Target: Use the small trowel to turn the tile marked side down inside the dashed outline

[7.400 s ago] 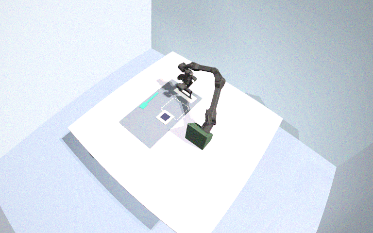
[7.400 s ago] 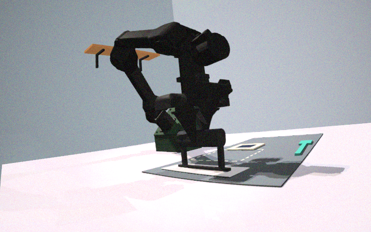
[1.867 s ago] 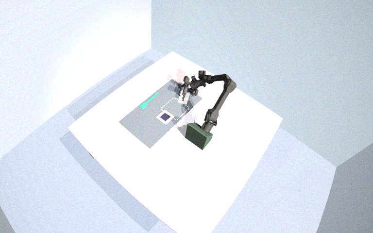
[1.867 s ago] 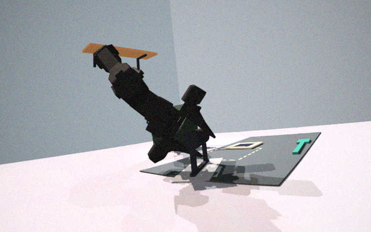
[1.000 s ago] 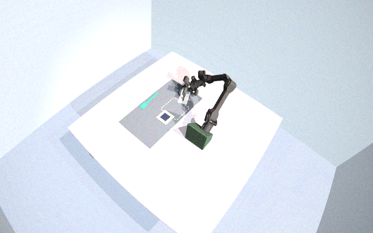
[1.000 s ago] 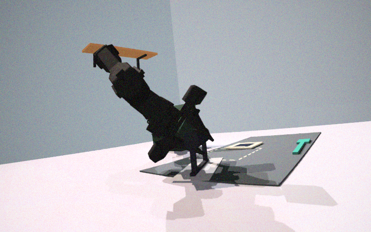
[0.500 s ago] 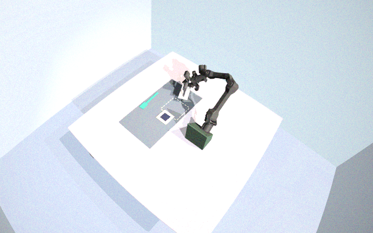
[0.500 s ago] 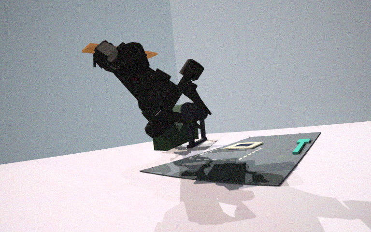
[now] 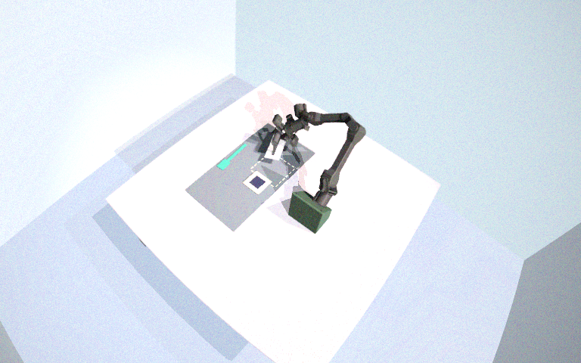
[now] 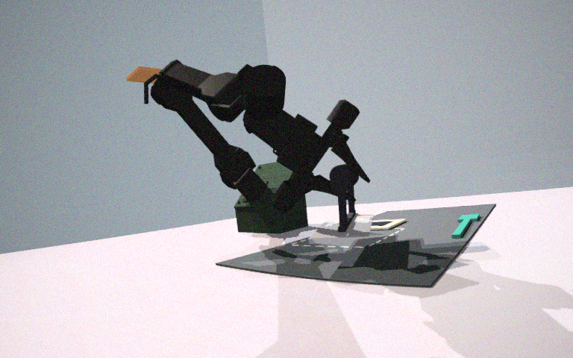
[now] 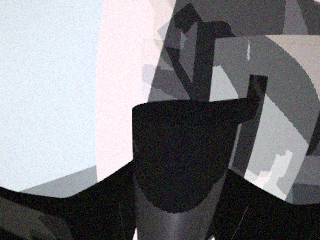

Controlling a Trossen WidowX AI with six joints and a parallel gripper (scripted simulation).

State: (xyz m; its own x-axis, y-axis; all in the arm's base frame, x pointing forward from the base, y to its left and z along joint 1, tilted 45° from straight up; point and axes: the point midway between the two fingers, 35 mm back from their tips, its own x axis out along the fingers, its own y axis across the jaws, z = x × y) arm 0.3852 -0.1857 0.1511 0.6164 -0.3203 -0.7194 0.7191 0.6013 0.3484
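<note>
Now: the white tile 80 mm behind my gripper tip, 240 mm to the left of it and 90 mm below it. Round my gripper tip: grey mat (10 mm behind, 190 mm to the left, 110 mm below); then teal t-shaped tool (130 mm ahead, 200 mm to the left, 90 mm below).
</note>
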